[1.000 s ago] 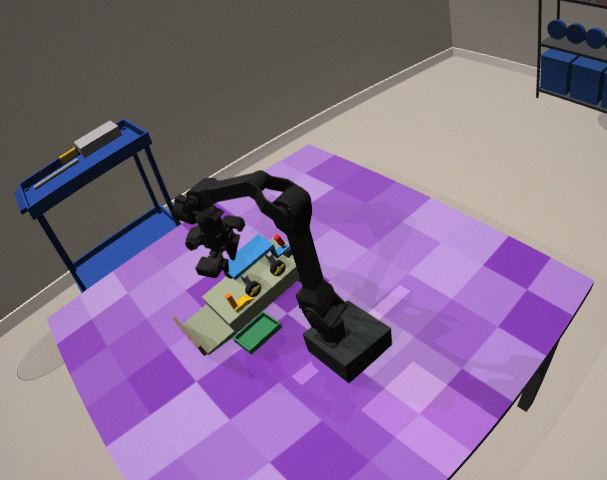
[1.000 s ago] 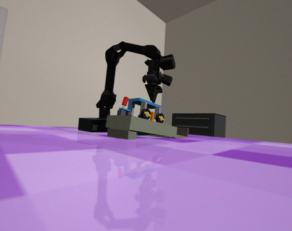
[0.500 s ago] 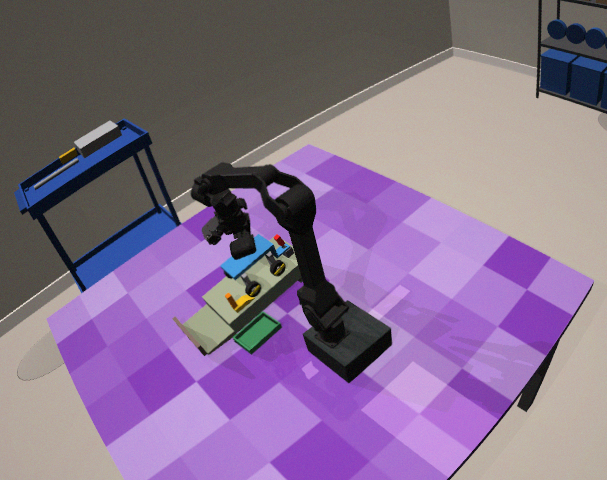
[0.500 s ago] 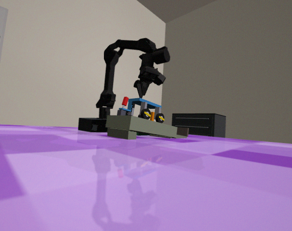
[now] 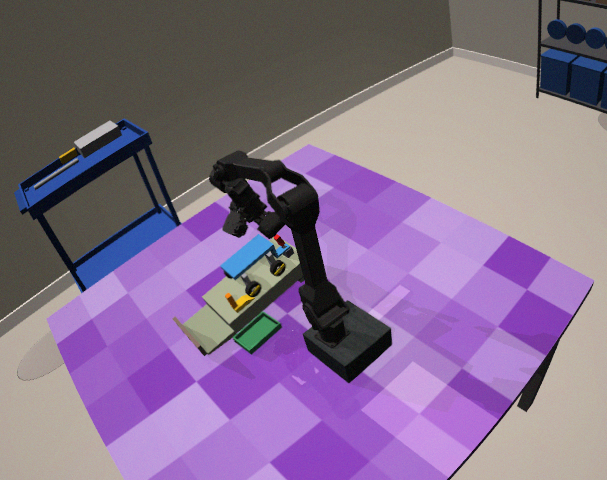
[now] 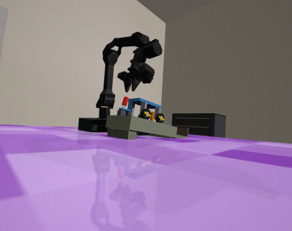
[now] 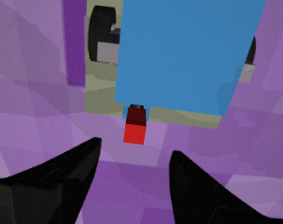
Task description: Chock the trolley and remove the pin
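Now: the red-headed stop pin 60 mm below my gripper tip and 20 mm to the right of it. The rest, counted from my gripper tip: yellow chock (170 mm to the left, 110 mm below, 20 mm behind); green tray (200 mm below, 190 mm to the left, 90 mm behind); blue trolley (80 mm below, 70 mm to the left, 20 mm ahead).
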